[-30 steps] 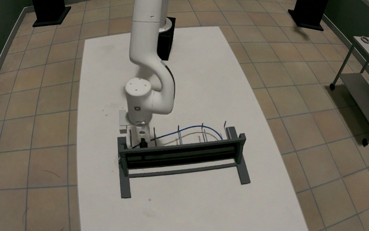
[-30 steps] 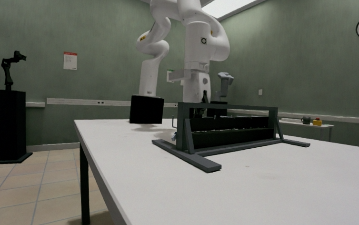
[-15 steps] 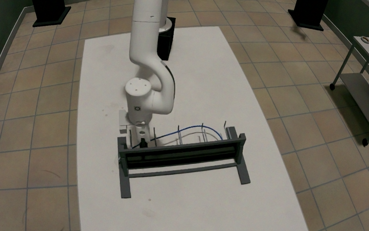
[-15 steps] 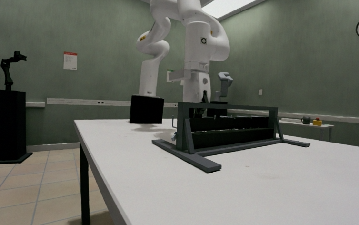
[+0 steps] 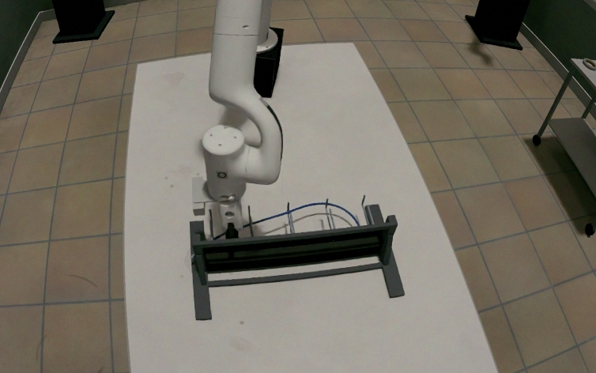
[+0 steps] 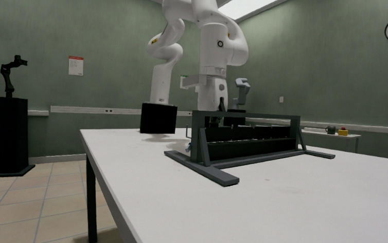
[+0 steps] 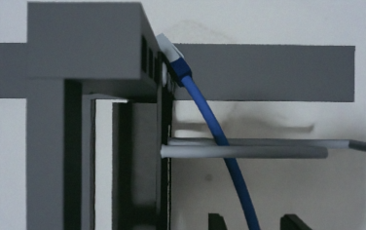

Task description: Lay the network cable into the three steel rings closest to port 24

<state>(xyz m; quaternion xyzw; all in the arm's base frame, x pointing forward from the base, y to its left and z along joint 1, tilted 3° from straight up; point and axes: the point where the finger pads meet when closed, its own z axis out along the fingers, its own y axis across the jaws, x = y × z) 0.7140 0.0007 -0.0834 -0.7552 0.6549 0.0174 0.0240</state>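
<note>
Now: the grey plug 50 mm ahead of my hand, 90 mm to the right of it and 40 mm below it. The rest, counted from my hand: dark grey patch-panel rack 40 mm ahead, 160 mm to the left, 20 mm below.
</note>
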